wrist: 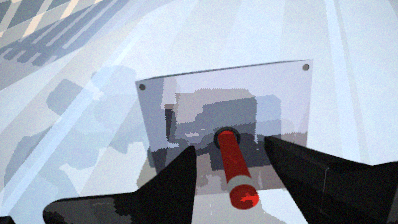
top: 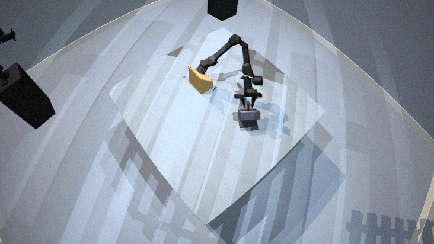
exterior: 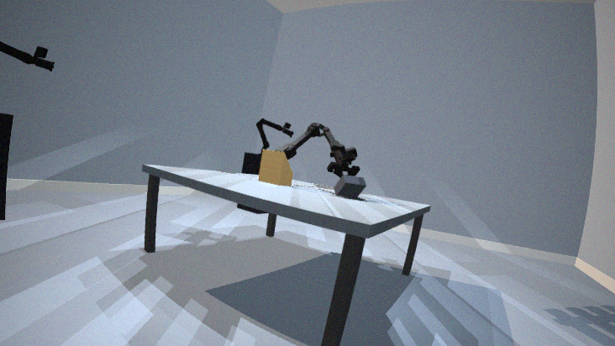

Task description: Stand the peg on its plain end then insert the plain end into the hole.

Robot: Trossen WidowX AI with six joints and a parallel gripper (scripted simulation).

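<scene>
The red peg lies 10 mm behind my gripper tip, 10 mm to the left of it and 10 mm above it. The rest, counted from my gripper tip: grey panel block: 20 mm ahead, 20 mm to the right, 30 mm below.
</scene>
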